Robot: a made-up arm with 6 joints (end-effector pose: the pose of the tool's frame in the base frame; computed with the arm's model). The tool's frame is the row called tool. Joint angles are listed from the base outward.
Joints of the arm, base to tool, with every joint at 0 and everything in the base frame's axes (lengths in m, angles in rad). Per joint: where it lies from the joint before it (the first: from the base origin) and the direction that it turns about. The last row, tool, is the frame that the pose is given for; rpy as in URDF.
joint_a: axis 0 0 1 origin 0.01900 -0.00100 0.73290
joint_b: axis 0 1 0 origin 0.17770 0.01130 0.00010
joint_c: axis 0 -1 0 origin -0.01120 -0.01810 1.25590
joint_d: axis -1 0 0 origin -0.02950 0.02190 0.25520
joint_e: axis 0 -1 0 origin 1.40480 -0.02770 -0.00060
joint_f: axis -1 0 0 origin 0.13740 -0.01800 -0.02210
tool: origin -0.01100 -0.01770 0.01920 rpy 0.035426 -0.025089 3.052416
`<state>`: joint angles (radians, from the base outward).
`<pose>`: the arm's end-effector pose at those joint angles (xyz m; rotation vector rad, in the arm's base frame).
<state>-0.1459 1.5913 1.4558 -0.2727 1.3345 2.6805</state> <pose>2.8873 -0.4593 0.8814 -0.0084 1.7825 0.4708</pose>
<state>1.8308 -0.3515 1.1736 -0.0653 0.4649 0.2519</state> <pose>0.1938 -0.4772 3.4087 1.3225 1.6715 -1.1253</pose>
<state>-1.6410 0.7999 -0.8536 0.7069 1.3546 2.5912</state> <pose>0.0022 -1.3116 0.1606 1.3076 2.6298 0.9326</pose>
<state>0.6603 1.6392 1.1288 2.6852 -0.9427 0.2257</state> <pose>2.2790 1.7826 0.2755 -0.5296 2.7123 0.2754</pose>
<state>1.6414 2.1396 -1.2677 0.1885 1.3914 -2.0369</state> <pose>0.0538 -0.2498 0.0795 1.8571 0.1775 1.6428</pose>
